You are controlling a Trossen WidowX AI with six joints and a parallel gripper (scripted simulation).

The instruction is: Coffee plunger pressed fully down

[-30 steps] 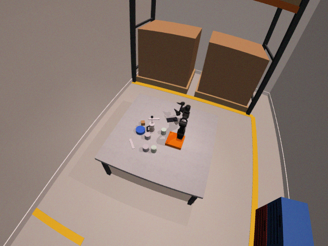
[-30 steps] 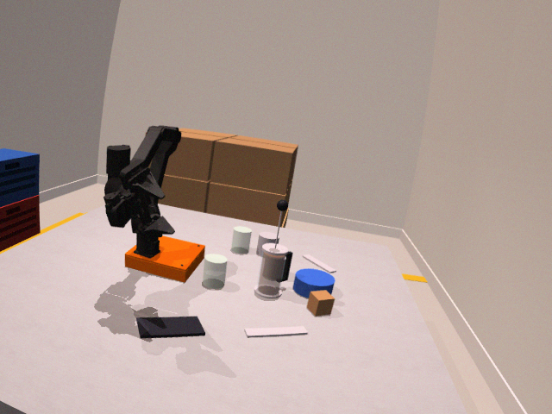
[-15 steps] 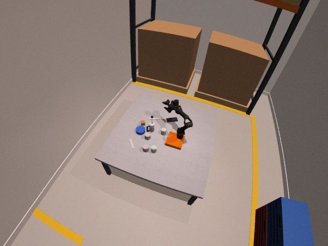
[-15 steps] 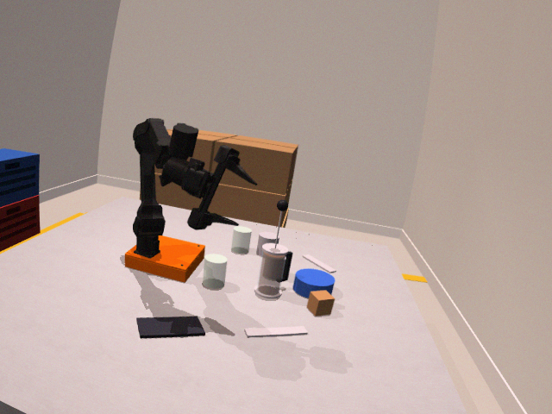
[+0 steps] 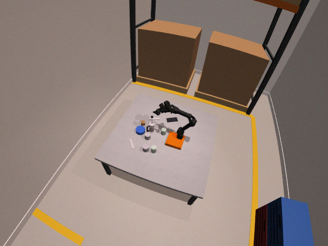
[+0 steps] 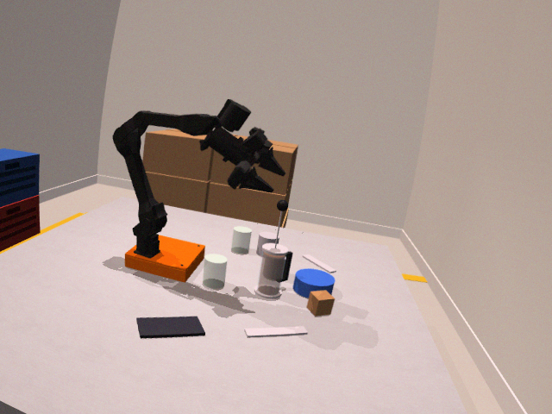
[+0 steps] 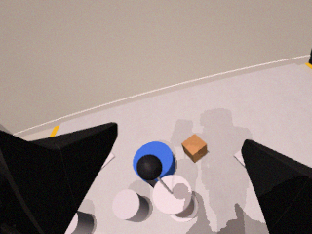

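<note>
The coffee press is 2 cm ahead of my gripper tip, 6 cm to the left of it and 20 cm below it. From my gripper tip the other things lie so: small brown cube 16 cm ahead, 1 cm to the left, 30 cm below; blue disc 13 cm ahead, 13 cm to the left, 30 cm below.
</note>
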